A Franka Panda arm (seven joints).
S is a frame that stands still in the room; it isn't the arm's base.
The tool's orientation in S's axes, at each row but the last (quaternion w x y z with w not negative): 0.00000 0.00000 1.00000 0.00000; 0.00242 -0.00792 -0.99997 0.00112; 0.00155 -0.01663 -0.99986 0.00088; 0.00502 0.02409 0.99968 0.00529; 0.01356 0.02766 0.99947 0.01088; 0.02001 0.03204 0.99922 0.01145; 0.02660 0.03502 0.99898 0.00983; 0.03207 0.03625 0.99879 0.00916
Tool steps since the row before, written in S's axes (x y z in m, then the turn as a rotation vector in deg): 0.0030 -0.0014 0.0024 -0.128 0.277 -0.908; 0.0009 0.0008 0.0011 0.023 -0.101 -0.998; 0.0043 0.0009 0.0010 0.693 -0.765 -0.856; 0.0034 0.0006 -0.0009 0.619 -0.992 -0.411; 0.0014 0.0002 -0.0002 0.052 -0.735 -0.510; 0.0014 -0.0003 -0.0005 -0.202 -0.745 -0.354; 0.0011 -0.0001 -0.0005 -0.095 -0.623 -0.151; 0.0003 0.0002 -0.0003 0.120 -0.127 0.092
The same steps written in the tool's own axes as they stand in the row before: -0.0030 -0.0014 -0.0024 0.128 0.277 0.908; -0.0009 0.0008 -0.0011 -0.029 -0.098 0.998; -0.0043 0.0010 -0.0010 -0.721 -0.740 0.855; -0.0034 0.0008 0.0009 -0.662 -0.965 0.407; -0.0014 0.0003 0.0002 -0.079 -0.742 0.496; -0.0014 -0.0002 0.0006 0.167 -0.765 0.329; -0.0011 0.0000 0.0006 0.059 -0.631 0.135; -0.0003 0.0002 0.0003 -0.135 -0.116 -0.086
